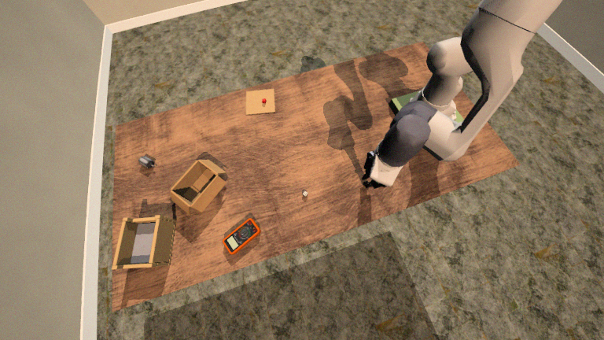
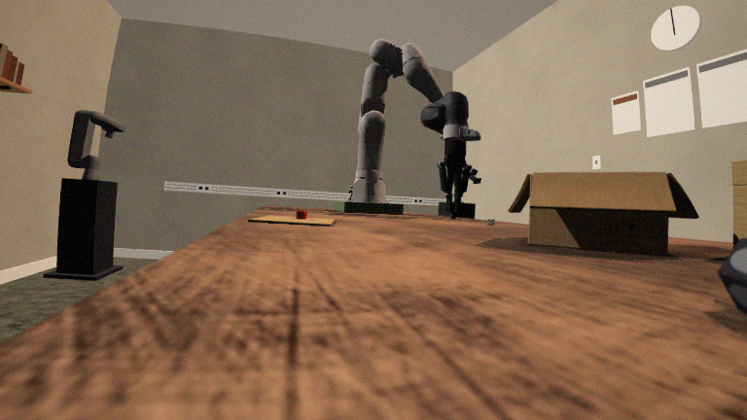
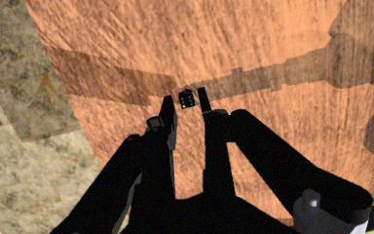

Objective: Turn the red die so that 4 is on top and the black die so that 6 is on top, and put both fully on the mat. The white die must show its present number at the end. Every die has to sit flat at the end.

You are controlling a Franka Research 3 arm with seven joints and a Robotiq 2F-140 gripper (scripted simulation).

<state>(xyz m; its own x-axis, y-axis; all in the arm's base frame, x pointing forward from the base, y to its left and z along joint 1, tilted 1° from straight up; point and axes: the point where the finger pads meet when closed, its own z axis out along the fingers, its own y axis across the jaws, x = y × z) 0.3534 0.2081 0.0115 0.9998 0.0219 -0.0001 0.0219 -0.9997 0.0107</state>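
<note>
Now: hand 5 cm above the black die. Round my hand: red die (53 cm to the right, 30 cm ahead, 4 cm below); then white die (25 cm ahead, 5 cm below, 3 cm to the right); then orange multimeter (52 cm ahead, 5 cm to the left, 4 cm below).
</note>
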